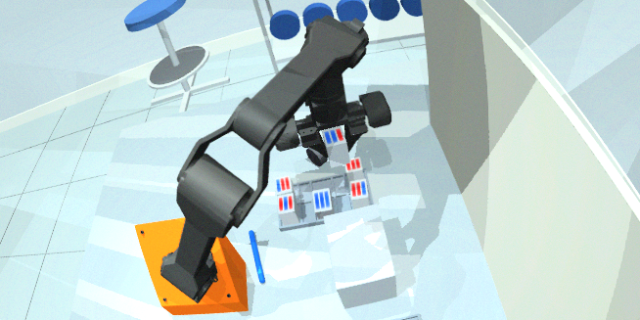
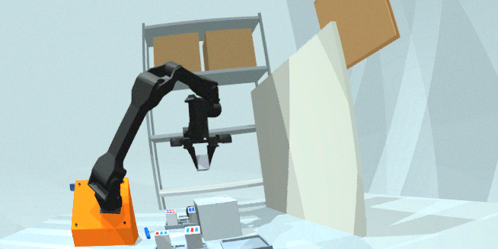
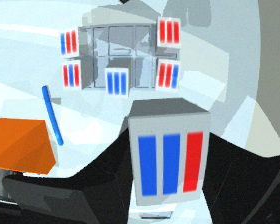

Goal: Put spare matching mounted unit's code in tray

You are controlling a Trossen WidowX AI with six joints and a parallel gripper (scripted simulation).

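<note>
The dark tray lies 330 mm to the right of my gripper tip, 180 mm below it and 60 mm ahead of it. The rest, counted from my gripper tip: dark round object (170 mm to the left, 160 mm below, 60 mm behind); mounted unit (140 mm below, 130 mm to the right, 10 mm ahead); spare (30 mm above).
</note>
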